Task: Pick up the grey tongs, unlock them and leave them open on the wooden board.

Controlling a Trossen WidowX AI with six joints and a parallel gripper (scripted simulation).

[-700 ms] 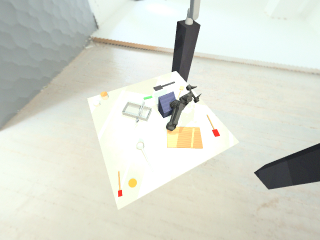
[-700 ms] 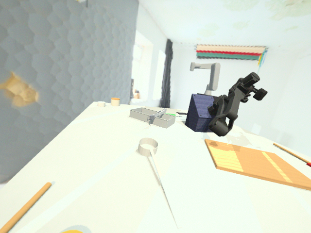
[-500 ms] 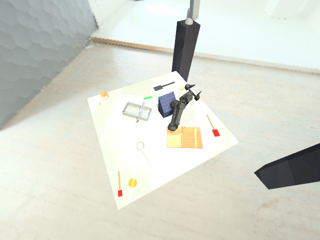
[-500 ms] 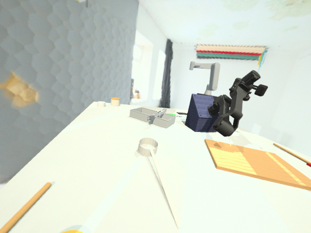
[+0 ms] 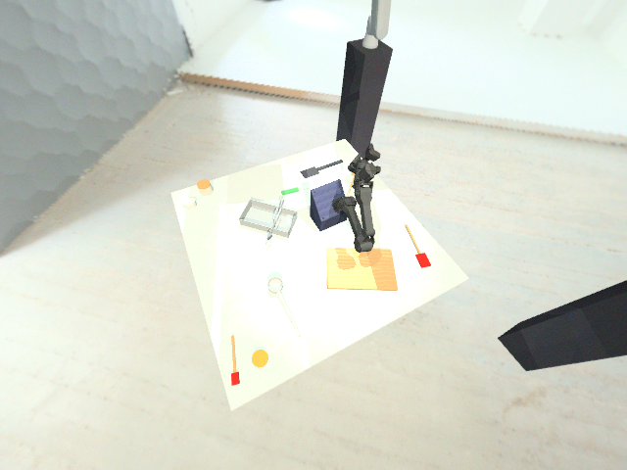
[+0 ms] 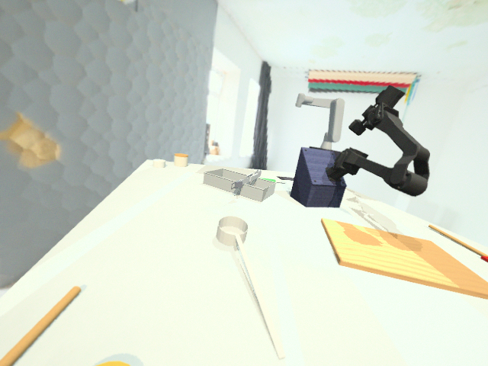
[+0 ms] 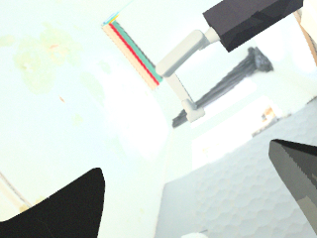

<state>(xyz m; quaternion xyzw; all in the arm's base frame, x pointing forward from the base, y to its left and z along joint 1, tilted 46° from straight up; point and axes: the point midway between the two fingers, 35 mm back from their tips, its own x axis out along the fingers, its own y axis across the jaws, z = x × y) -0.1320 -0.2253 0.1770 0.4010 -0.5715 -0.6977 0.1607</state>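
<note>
My gripper tip is now 52 cm short of the roasting tin, 12 cm to the left of it and 41 cm above it. Round my gripper tip: black spatula 3 cm ahead, 38 cm to the right, 43 cm below; then wooden board 21 cm ahead, 40 cm to the left, 43 cm below; then yellow lock piece 54 cm ahead, 2 cm to the right, 37 cm below.
</note>
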